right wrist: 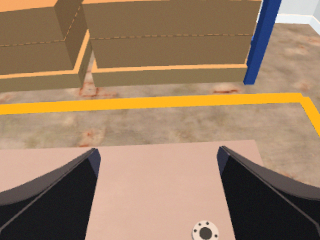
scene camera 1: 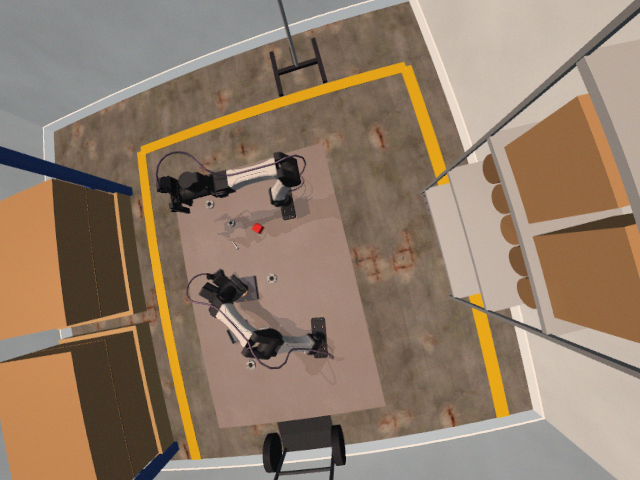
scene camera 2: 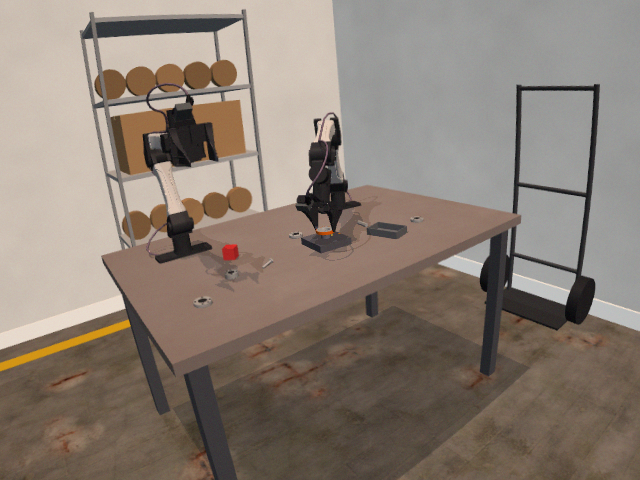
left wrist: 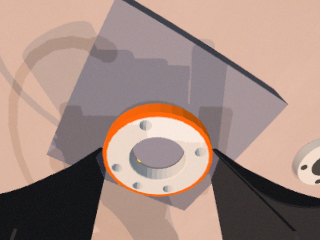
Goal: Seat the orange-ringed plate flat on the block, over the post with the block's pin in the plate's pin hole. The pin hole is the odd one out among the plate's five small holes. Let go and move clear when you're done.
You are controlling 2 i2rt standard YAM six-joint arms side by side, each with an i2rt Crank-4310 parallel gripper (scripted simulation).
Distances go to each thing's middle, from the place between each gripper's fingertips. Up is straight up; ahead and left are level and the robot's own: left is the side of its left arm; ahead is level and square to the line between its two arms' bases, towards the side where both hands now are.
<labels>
My left hand is 30 mm to the right of the dark block (scene camera 2: 321, 243) and 30 mm above it. Round my left hand: orange-ringed plate (left wrist: 152, 120) (right at my left hand).
Now: the orange-ringed plate 6 cm behind my right hand (scene camera 2: 204, 161), 42 cm to the left of it and 31 cm below it. The rest, counted from my right hand: dark block: 6 cm behind, 44 cm to the left, 34 cm below.
</labels>
